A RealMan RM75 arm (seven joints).
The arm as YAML. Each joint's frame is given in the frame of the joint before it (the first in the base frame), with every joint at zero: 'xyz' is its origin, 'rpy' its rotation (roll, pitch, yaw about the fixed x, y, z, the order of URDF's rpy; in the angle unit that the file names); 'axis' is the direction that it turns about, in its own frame. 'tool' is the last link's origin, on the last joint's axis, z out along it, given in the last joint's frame.
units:
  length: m
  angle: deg
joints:
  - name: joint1
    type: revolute
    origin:
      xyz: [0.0, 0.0, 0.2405]
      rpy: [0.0, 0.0, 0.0]
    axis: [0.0, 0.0, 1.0]
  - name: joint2
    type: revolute
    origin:
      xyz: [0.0, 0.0, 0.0]
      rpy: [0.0, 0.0, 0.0]
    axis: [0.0, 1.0, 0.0]
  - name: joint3
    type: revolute
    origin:
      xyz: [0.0, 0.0, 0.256]
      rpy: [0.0, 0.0, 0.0]
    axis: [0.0, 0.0, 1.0]
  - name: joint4
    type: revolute
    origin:
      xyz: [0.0, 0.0, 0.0]
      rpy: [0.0, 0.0, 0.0]
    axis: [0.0, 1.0, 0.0]
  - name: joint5
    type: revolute
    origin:
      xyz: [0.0, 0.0, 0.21]
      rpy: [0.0, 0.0, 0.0]
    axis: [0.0, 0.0, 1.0]
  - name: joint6
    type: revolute
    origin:
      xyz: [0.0, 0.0, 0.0]
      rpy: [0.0, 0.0, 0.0]
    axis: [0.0, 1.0, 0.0]
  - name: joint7
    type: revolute
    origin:
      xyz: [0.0, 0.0, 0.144]
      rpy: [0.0, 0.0, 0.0]
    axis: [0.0, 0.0, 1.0]
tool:
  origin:
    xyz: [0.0, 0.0, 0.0]
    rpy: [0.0, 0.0, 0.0]
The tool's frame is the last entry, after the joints.
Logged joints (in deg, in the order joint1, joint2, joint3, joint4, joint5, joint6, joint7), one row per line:
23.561, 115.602, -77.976, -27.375, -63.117, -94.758, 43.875
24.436, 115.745, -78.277, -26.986, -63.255, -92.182, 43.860
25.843, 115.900, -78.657, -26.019, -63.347, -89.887, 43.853
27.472, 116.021, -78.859, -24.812, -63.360, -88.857, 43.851
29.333, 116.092, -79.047, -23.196, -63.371, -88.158, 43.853
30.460, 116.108, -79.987, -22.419, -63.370, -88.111, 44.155
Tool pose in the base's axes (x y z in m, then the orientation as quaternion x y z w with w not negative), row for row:
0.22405, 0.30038, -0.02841, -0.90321, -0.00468, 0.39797, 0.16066
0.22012, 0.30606, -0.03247, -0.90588, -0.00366, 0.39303, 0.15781
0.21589, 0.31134, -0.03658, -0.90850, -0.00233, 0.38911, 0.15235
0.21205, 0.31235, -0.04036, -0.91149, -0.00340, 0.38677, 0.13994
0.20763, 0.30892, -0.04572, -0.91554, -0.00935, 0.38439, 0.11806
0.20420, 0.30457, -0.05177, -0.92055, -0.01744, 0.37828, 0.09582
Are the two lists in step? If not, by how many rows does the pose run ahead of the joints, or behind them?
The pose runs 2 rows ahead of the joints: the pose in row i belongs to the joints in row i + 2.
